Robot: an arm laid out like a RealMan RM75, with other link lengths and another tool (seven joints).
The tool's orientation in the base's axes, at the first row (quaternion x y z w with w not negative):
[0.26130 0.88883 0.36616 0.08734]
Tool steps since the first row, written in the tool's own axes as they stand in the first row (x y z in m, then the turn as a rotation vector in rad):
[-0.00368 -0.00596 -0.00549 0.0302 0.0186 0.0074]
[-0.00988 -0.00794 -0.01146 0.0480 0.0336 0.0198]
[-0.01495 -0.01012 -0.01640 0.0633 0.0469 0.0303]
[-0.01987 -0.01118 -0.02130 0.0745 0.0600 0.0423]
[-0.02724 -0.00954 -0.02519 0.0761 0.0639 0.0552]
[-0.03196 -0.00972 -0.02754 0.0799 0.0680 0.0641]
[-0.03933 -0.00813 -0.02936 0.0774 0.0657 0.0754]
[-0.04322 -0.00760 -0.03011 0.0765 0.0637 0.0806]
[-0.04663 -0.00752 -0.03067 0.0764 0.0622 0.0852]
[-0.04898 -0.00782 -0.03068 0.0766 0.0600 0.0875]
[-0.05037 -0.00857 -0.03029 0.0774 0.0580 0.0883]
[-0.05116 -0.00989 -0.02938 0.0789 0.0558 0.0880]
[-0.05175 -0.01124 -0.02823 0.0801 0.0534 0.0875]
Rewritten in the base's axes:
[-0.00117 -0.00882 -0.00035 -0.0156 0.0315 0.0087]
[0.00123 -0.01688 0.00232 -0.0204 0.0574 0.0109]
[0.00294 -0.02385 0.00416 -0.0244 0.0797 0.0132]
[0.00499 -0.03005 0.00676 -0.0245 0.1007 0.0142]
[0.01055 -0.03532 0.01042 -0.0198 0.1117 0.0077]
[0.01367 -0.03935 0.01181 -0.0183 0.1215 0.0043]
[0.01993 -0.04339 0.01396 -0.0132 0.1257 -0.0055]
[0.02318 -0.04559 0.01472 -0.0114 0.1271 -0.0106]
[0.02591 -0.04768 0.01506 -0.0104 0.1290 -0.0150]
[0.02778 -0.04911 0.01477 -0.0106 0.1292 -0.0181]
[0.02879 -0.05005 0.01392 -0.0118 0.1289 -0.0201]
[0.02925 -0.05071 0.01232 -0.0141 0.1282 -0.0213]
[0.02961 -0.05113 0.01053 -0.0162 0.1271 -0.0226]

